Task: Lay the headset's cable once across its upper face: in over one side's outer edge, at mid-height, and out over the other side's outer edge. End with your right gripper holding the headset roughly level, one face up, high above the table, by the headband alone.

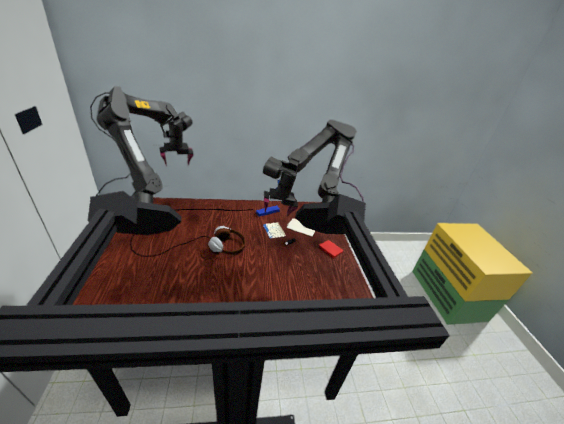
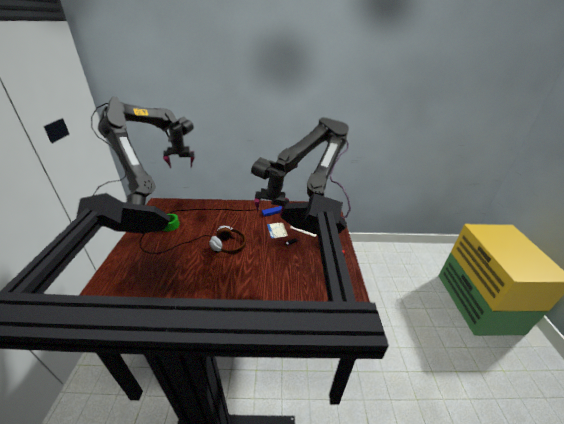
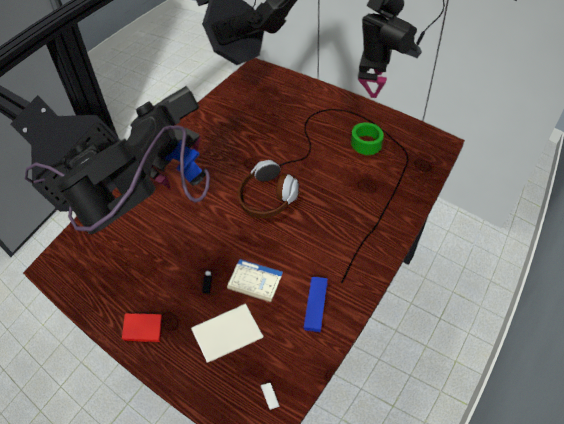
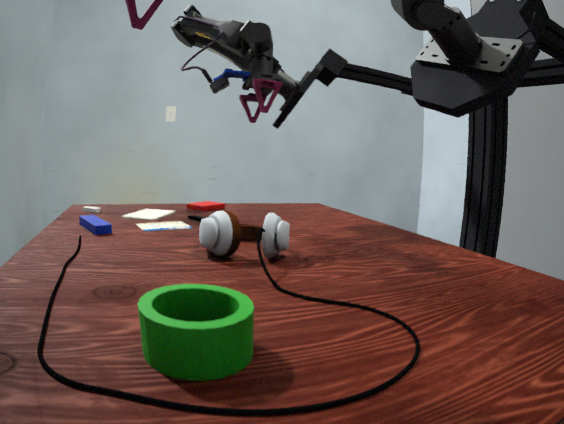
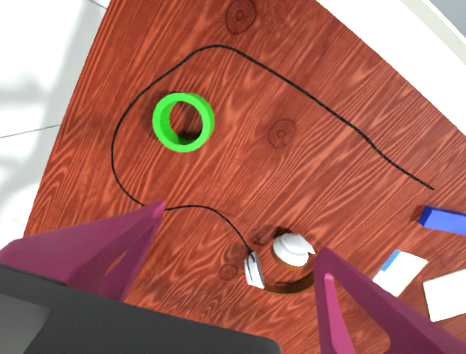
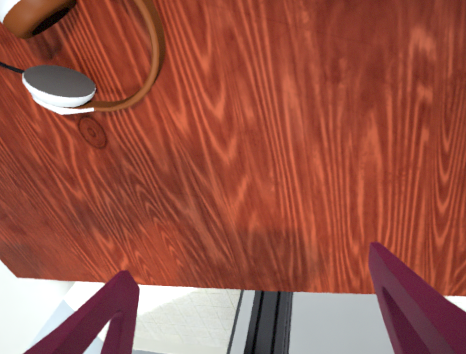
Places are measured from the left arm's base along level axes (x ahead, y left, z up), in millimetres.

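Where they show: left gripper, fingertip midpoint: (image 1: 177,165) (image 2: 181,167) (image 3: 376,85) (image 4: 150,14) (image 5: 243,232); right gripper, fingertip midpoint: (image 1: 276,213) (image 2: 269,213) (image 4: 258,117) (image 6: 243,267); left arm's base at its link origin: (image 3: 237,27) (image 4: 466,54); right arm's base at its link origin: (image 3: 77,163) (image 4: 295,92).
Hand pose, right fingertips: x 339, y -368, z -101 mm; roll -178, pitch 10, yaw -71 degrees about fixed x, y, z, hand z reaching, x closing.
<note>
Each offset is from my right fingertips to the centre of the thing.
The headset {dx +6, dy +220, dz -228 mm} (image 1: 216,244) (image 2: 215,243) (image 3: 290,189) (image 4: 217,233) (image 5: 292,249) (image 6: 57,85) rests on the table, white ear cups on edge and brown headband lying low. Its black cable (image 3: 407,159) (image 4: 418,345) (image 5: 112,150) runs from one cup, loops round the outside of the green ring and ends near the blue block; none of it crosses the headset. My right gripper (image 1: 278,209) (image 2: 271,204) (image 4: 258,116) (image 6: 243,267) is open and empty, raised above the table, away from the headset. My left gripper (image 1: 176,161) (image 2: 180,164) (image 3: 373,95) (image 5: 243,232) is open and empty, high above the table.
The green ring {dx +13, dy +601, dz -234 mm} (image 3: 367,145) (image 4: 197,350) (image 5: 160,121) stands inside the cable's loop. The blue block {dx +361, dy +126, dz -248 mm} (image 3: 316,304), patterned box {dx +211, dy +44, dz -257 mm} (image 3: 255,281), cream pad {dx +295, dy -95, dz -256 mm} (image 3: 227,332), red block {dx +166, dy -272, dz -251 mm} (image 3: 142,327), black stick {dx +146, dy -62, dz -254 mm} (image 3: 207,283) and white piece {dx +490, dy -101, dz -252 mm} (image 3: 270,396) lie on the table.
</note>
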